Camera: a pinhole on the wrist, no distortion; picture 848 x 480 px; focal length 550.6 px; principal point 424.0 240.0 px. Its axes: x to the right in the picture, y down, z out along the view. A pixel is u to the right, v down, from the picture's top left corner.
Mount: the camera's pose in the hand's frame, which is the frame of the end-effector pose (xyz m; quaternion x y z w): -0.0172 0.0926 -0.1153 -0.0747 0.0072 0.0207 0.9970
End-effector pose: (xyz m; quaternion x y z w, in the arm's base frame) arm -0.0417 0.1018 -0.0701 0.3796 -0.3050 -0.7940 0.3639
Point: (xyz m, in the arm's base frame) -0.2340 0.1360 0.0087
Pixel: outside the picture
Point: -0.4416 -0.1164 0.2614
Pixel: 649.1 280.4
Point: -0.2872 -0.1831 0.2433
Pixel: 714.5 411.9
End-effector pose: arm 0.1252 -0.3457 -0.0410 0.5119 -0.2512 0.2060 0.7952
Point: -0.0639 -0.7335 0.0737
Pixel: 319.6 106.5
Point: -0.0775 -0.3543 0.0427
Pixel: 170.0 396.1
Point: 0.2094 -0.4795 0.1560
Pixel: 789.3 34.9
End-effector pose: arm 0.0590 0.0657 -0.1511 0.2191 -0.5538 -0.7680 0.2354
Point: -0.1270 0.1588 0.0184
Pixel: 567.9 185.3
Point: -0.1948 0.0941 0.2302
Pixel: 647.1 449.0
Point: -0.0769 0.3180 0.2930
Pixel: 363.1 410.5
